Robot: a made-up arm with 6 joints. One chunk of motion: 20 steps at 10 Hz.
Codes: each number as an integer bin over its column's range. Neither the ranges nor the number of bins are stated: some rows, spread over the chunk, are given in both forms.
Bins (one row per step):
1: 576 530 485 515 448 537
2: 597 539 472 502 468 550
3: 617 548 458 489 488 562
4: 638 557 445 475 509 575
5: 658 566 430 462 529 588
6: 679 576 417 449 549 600
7: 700 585 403 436 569 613
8: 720 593 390 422 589 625
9: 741 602 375 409 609 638
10: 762 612 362 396 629 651
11: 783 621 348 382 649 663
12: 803 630 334 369 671 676
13: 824 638 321 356 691 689
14: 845 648 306 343 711 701
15: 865 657 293 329 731 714
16: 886 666 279 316 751 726
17: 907 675 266 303 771 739
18: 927 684 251 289 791 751
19: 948 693 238 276 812 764
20: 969 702 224 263 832 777
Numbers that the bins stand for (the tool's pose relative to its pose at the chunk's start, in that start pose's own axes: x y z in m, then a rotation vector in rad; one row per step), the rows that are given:
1: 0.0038 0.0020 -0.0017 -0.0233 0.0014 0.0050
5: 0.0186 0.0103 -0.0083 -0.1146 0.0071 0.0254
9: 0.0335 0.0186 -0.0150 -0.2058 0.0127 0.0455
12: 0.0447 0.0250 -0.0199 -0.2747 0.0170 0.0607
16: 0.0596 0.0333 -0.0265 -0.3659 0.0226 0.0807
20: 0.0746 0.0416 -0.0331 -0.4572 0.0283 0.1011
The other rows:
2: 0.0076 0.0041 -0.0033 -0.0457 0.0028 0.0102
3: 0.0112 0.0062 -0.0050 -0.0681 0.0042 0.0150
4: 0.0150 0.0082 -0.0065 -0.0922 0.0057 0.0202
6: 0.0223 0.0126 -0.0099 -0.1369 0.0085 0.0302
7: 0.0261 0.0147 -0.0116 -0.1593 0.0099 0.0354
8: 0.0297 0.0165 -0.0132 -0.1834 0.0113 0.0403
10: 0.0373 0.0209 -0.0165 -0.2282 0.0141 0.0507
11: 0.0411 0.0230 -0.0182 -0.2523 0.0155 0.0555
13: 0.0485 0.0269 -0.0214 -0.2971 0.0184 0.0659
14: 0.0523 0.0292 -0.0232 -0.3194 0.0198 0.0707
15: 0.0559 0.0313 -0.0248 -0.3436 0.0212 0.0759
17: 0.0634 0.0354 -0.0280 -0.3883 0.0240 0.0859
18: 0.0670 0.0375 -0.0298 -0.4124 0.0254 0.0907
19: 0.0708 0.0395 -0.0314 -0.4348 0.0269 0.0959

